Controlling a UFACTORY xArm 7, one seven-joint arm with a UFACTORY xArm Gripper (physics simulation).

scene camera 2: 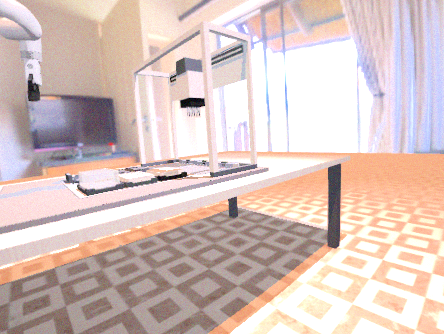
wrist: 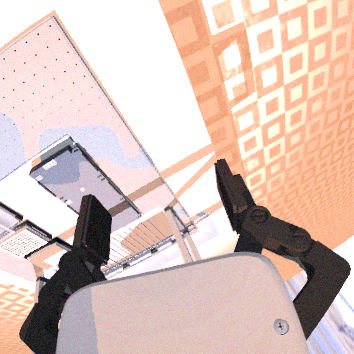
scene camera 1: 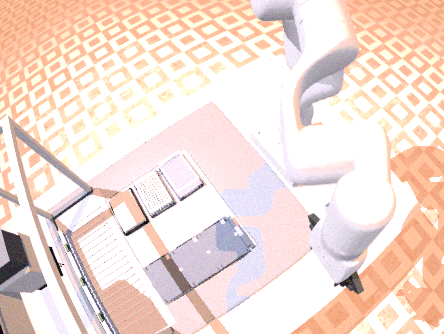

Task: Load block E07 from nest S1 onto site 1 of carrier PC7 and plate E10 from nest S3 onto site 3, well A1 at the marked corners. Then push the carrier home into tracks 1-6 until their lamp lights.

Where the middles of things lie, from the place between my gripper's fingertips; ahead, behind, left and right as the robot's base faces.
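The pipetting head (scene camera 2: 190, 89) is 60 cm ahead of my hand and 27 cm to the right of it. There's a dotted well plate (scene camera 1: 155, 196) too, a long way ahead of my hand, well below it and far to the right of it. And the grey carrier (scene camera 1: 198, 258) is well below my hand, far ahead of it and a good way to the right of it.
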